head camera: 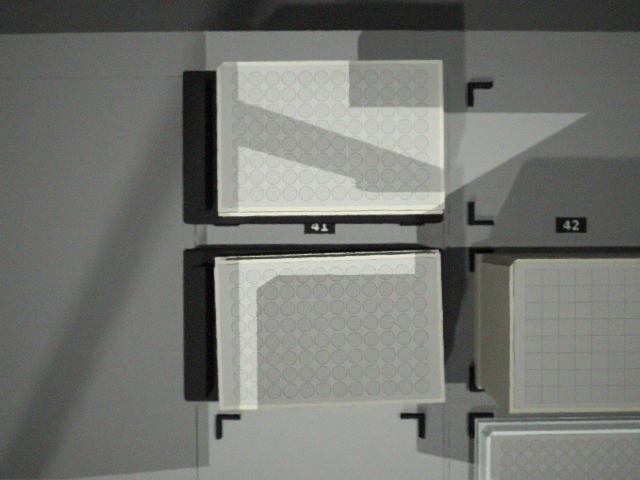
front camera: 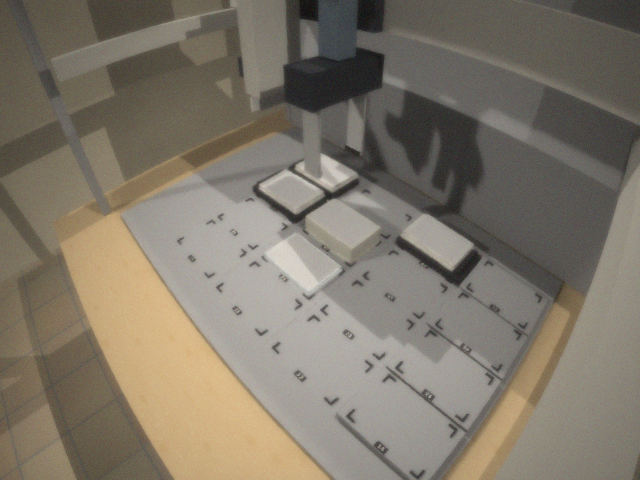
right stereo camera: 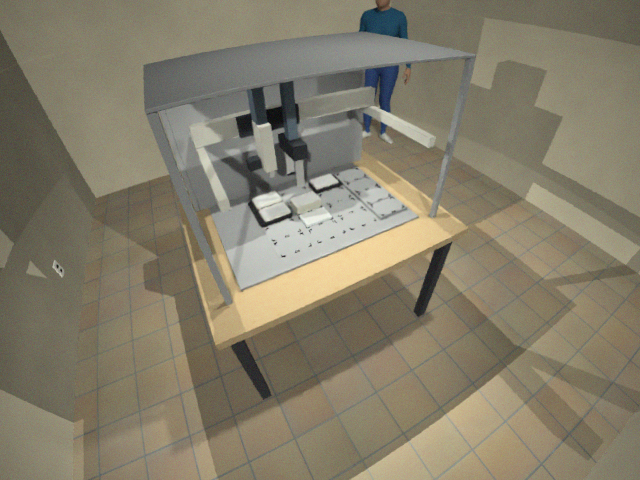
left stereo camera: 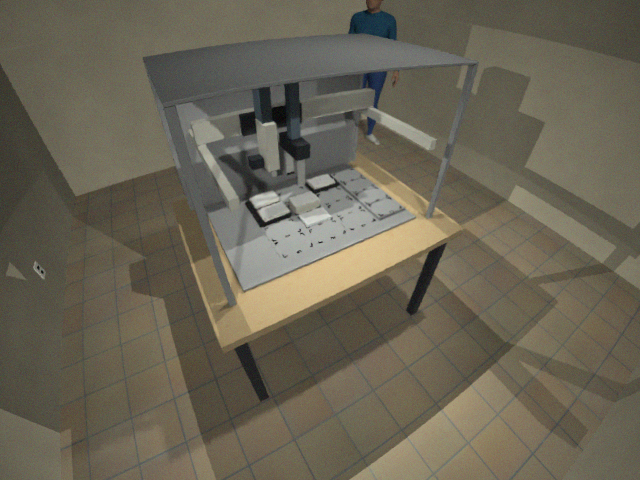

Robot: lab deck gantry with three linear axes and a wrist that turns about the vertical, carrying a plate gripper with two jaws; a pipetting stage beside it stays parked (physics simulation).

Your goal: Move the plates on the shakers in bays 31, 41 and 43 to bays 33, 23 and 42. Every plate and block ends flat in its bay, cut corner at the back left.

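Places are measured from the robot's base along level axes (x ahead, y left, z up), in metres.
Pixels of known places: gripper, fingertip midpoint: (front camera: pixel 334 162) (right stereo camera: pixel 295 179) (left stereo camera: pixel 295 178); robot's base, origin of the base link: (front camera: pixel 179 241) (right stereo camera: pixel 282 256) (left stereo camera: pixel 284 256).
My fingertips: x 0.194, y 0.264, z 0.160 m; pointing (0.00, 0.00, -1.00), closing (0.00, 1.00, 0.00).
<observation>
For each thing: its top centre in the pictures, then the offset to it from my fingertips.
- bay 41 plate, middle of its top: (head camera: pixel 330 135) (front camera: pixel 325 168) (left stereo camera: pixel 264 198) (right stereo camera: pixel 266 198) dx -0.124, dy +0.102, dz -0.123 m
- bay 31 plate, middle of its top: (head camera: pixel 329 332) (front camera: pixel 290 187) (left stereo camera: pixel 273 209) (right stereo camera: pixel 274 210) dx -0.125, dy -0.006, dz -0.123 m
- bay 43 plate, middle of its top: (front camera: pixel 439 237) (right stereo camera: pixel 323 180) (left stereo camera: pixel 320 180) dx +0.193, dy +0.103, dz -0.123 m
- tall block, middle of its top: (head camera: pixel 624 335) (front camera: pixel 342 221) (left stereo camera: pixel 304 198) (right stereo camera: pixel 305 199) dx +0.034, dy -0.007, dz -0.118 m
- clear-edged plate, middle of its top: (front camera: pixel 302 259) (left stereo camera: pixel 315 215) (right stereo camera: pixel 315 215) dx +0.034, dy -0.114, dz -0.146 m
The bay 41 plate (front camera: pixel 336 175) (head camera: pixel 330 136) (left stereo camera: pixel 264 198) lies on its black shaker at the back left. The bay 31 plate (front camera: pixel 292 191) (head camera: pixel 330 330) (left stereo camera: pixel 272 211) lies on the shaker in front of it, turned slightly against it in the head view. The bay 43 plate (front camera: pixel 438 241) (left stereo camera: pixel 321 181) lies on a shaker at the back right. My gripper (front camera: pixel 333 164) (left stereo camera: pixel 295 179) (right stereo camera: pixel 295 180) hangs above the deck near the back, its jaws wide apart with nothing between them; its front jaw covers part of the bay 41 plate in the front view. The jaws do not show in the head view.
A tall block (front camera: pixel 342 227) (head camera: pixel 578 335) (left stereo camera: pixel 303 202) stands in bay 32. A clear-edged plate (front camera: pixel 305 260) (head camera: pixel 563 454) lies in bay 22, in front of it. Bays 42, 33 and 23 hold no plate. The pipetting stage (front camera: pixel 265 51) (left stereo camera: pixel 267 147) hangs left of the gripper.
</observation>
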